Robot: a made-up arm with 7 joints. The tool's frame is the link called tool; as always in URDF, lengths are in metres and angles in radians. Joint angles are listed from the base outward.
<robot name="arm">
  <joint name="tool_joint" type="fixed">
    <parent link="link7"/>
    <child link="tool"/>
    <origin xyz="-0.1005 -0.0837 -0.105" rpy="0 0 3.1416"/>
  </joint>
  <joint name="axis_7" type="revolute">
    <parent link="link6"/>
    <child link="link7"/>
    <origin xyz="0.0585 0.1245 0.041" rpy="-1.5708 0 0"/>
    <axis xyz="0 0 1"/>
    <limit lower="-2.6" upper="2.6"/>
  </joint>
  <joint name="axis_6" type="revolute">
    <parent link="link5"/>
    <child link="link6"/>
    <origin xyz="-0.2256 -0.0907 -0.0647" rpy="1.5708 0 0"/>
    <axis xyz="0 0 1"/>
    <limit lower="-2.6" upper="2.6"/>
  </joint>
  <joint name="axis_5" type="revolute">
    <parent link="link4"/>
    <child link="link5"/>
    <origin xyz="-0.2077 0.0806 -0.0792" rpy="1.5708 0 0"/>
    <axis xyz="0 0 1"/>
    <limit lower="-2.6" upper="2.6"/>
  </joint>
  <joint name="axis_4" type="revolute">
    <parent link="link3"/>
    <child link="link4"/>
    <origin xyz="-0.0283 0.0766 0.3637" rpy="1.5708 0 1.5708"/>
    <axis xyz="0 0 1"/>
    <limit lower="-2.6" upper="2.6"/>
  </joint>
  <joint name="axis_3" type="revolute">
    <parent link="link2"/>
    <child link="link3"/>
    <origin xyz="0.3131 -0.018 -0.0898" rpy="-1.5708 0 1.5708"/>
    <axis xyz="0 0 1"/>
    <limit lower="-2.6" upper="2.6"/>
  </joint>
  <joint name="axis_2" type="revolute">
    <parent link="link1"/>
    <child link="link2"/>
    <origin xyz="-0.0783 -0.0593 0.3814" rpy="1.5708 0 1.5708"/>
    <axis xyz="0 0 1"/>
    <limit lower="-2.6" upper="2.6"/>
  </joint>
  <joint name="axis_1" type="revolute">
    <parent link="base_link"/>
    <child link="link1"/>
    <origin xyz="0 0 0.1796" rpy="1.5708 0 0"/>
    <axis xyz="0 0 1"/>
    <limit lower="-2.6" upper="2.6"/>
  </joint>
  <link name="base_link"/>
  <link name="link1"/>
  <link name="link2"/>
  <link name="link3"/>
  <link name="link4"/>
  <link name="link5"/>
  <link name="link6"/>
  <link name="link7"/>
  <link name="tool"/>
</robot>
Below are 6 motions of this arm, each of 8 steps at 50 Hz.
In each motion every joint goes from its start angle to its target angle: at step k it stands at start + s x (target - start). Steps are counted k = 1, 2, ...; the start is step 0. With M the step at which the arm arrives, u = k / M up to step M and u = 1 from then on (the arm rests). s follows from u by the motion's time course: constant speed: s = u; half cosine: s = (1 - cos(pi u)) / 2; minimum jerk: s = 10 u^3 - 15 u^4 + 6 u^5.
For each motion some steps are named. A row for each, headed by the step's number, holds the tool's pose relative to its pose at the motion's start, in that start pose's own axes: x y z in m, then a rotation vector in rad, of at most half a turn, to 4 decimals.
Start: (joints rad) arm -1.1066 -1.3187 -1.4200 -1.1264 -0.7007 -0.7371 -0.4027
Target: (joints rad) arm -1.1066 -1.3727 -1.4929 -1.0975 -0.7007 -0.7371 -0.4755
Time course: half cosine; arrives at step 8
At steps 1, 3, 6, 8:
1: -0.0003 -0.0007 -0.0004 -0.0008 -0.0014 -0.0003
3: -0.0024 -0.0056 -0.0028 -0.0064 -0.0115 -0.0026
6: -0.0070 -0.0154 -0.0074 -0.0163 -0.0312 -0.0064
8: -0.0083 -0.0180 -0.0085 -0.0187 -0.0363 -0.0073

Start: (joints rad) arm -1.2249 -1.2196 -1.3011 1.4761 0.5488 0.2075 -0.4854
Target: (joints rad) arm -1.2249 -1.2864 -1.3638 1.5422 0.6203 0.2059 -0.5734
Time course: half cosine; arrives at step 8
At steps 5, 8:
5: -0.0152 0.0083 0.0181 0.0308 -0.0112 0.0089
8: -0.0216 0.0110 0.0264 0.0452 -0.0159 0.0116

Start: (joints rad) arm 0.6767 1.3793 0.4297 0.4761 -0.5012 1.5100 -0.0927
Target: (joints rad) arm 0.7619 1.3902 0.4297 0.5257 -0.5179 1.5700 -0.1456
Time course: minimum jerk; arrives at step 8
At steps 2, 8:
2: -0.0031 0.0016 -0.0005 -0.0050 0.0030 0.0026
8: -0.0300 0.0144 -0.0055 -0.0503 0.0290 0.0253

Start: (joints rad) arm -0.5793 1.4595 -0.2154 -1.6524 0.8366 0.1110 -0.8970
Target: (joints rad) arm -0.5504 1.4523 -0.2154 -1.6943 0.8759 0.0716 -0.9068
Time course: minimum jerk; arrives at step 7
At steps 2, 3, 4, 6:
2: -0.0014 -0.0015 -0.0033 -0.0002 0.0017 0.0030
3: -0.0035 -0.0038 -0.0083 -0.0004 0.0043 0.0075
4: -0.0060 -0.0066 -0.0142 -0.0005 0.0076 0.0127
6: -0.0094 -0.0103 -0.0218 -0.0003 0.0121 0.0194

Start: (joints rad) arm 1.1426 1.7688 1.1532 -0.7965 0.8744 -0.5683 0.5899
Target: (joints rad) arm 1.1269 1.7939 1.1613 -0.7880 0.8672 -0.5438 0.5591
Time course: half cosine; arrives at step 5
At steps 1, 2, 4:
1: 0.0011 -0.0004 0.0004 0.0019 0.0003 -0.0055
2: 0.0041 -0.0015 0.0016 0.0068 0.0009 -0.0198
4: 0.0105 -0.0041 0.0041 0.0180 0.0025 -0.0517

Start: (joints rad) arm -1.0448 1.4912 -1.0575 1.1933 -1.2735 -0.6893 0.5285
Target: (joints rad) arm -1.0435 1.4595 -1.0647 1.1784 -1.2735 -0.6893 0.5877
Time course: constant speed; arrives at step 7
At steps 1, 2, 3, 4, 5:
1: -0.0033 0.0019 -0.0014 -0.0014 0.0032 0.0140
2: -0.0066 0.0038 -0.0027 -0.0027 0.0064 0.0281
3: -0.0099 0.0057 -0.0041 -0.0040 0.0096 0.0421
4: -0.0133 0.0075 -0.0054 -0.0053 0.0129 0.0562
5: -0.0167 0.0093 -0.0068 -0.0066 0.0161 0.0702

